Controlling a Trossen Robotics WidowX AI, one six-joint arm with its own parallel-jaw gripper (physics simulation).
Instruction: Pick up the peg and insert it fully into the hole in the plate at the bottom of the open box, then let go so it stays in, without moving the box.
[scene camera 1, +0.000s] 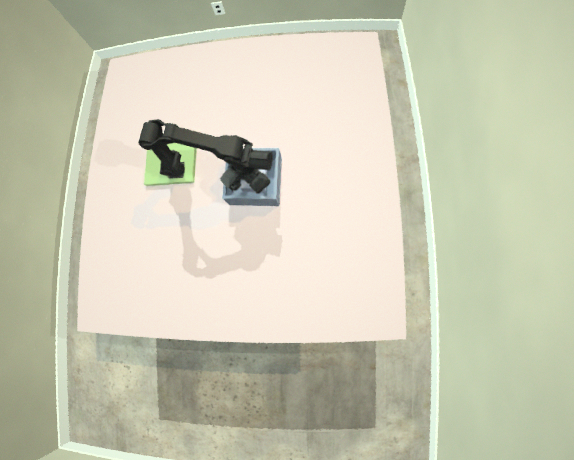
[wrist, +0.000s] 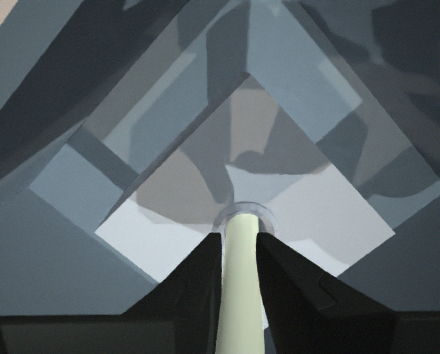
Labels:
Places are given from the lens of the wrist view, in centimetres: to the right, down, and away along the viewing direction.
gripper (wrist: 238, 244): 1, 2, 11
blue-grey box (wrist: 98, 98): -6, -4, 15
light grey plate (wrist: 243, 154): 1, -1, 12
The marked spots on the blue-grey box and the light grey plate are 8 cm apart.

